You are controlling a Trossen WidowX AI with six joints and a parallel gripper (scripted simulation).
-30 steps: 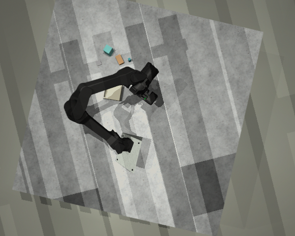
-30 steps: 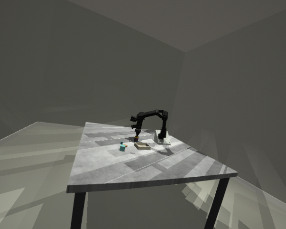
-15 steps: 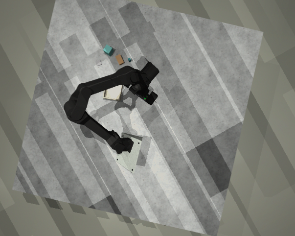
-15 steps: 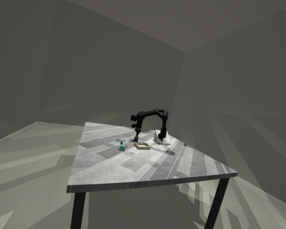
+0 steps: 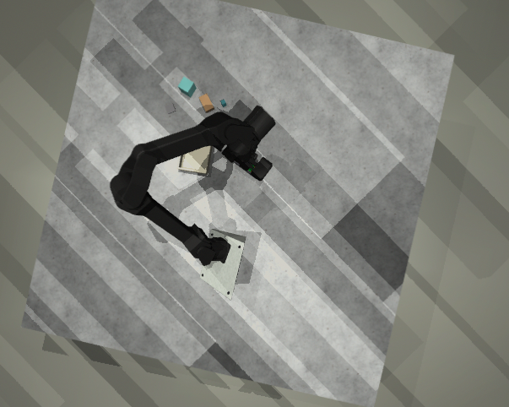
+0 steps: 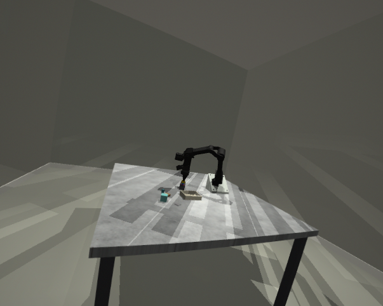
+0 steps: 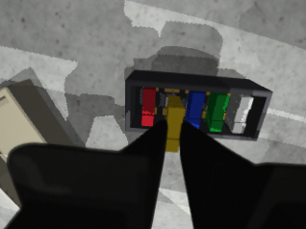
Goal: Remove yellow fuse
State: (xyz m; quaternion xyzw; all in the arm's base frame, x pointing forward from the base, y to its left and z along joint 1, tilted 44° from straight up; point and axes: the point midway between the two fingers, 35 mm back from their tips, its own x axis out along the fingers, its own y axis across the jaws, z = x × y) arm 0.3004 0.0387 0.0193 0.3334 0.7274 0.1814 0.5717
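The red fuse is 40 mm below my gripper tip, 20 mm to the left of it and 10 mm ahead of it. From my gripper tip the other things lie so: green fuse (40 mm below, 30 mm to the right, 10 mm behind); blue fuse (40 mm below, 20 mm to the right); yellow fuse (10 mm below).
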